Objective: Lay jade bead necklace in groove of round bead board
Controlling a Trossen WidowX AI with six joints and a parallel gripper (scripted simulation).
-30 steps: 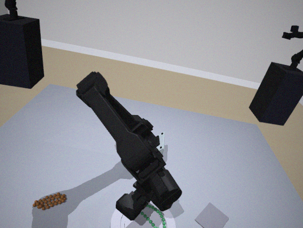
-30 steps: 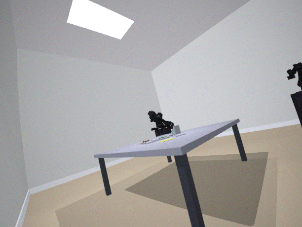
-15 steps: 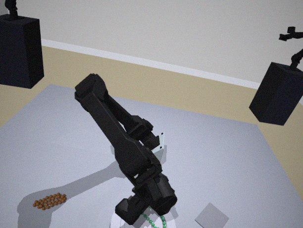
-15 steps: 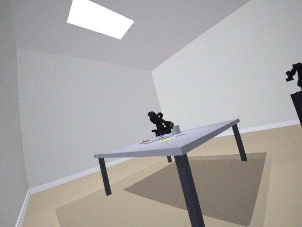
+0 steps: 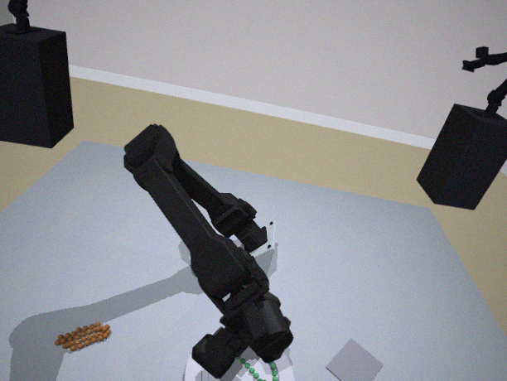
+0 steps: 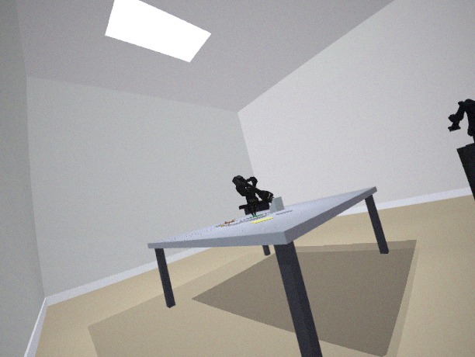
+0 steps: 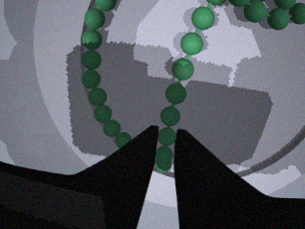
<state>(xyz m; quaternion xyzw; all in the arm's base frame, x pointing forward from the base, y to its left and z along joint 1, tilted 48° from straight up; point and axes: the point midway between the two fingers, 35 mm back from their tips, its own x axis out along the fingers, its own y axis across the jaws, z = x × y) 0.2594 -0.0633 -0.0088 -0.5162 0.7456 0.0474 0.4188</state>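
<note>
The round bead board lies 40 mm ahead of my gripper tip, 20 mm to the left of it and 10 mm below it. The rest, counted from my gripper tip: yellow strip (240 mm to the left, 240 mm ahead, 10 mm below); then flat grey square (250 mm to the left, 10 mm below, 10 mm behind).
</note>
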